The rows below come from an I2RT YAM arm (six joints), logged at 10 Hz.
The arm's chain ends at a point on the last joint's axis. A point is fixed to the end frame.
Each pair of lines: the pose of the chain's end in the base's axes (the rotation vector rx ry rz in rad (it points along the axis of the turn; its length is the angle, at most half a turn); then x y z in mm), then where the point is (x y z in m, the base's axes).
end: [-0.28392 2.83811 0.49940 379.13 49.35 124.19]
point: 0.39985 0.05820 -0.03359
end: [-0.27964 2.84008 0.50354 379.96 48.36 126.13]
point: 0.40023 0.05759 -0.03169
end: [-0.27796 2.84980 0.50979 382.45 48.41 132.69]
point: 0.40101 0.05800 -0.02532
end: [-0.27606 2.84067 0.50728 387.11 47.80 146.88]
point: 0.40716 0.05740 -0.01094
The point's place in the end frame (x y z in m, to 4 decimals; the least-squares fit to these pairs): 0.0219 -0.0454 0.1512
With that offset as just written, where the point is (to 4 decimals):
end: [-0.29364 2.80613 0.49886 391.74 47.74 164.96]
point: 0.4173 0.0575 0.0080
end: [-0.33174 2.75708 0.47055 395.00 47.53 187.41]
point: 0.4289 0.0559 0.0319
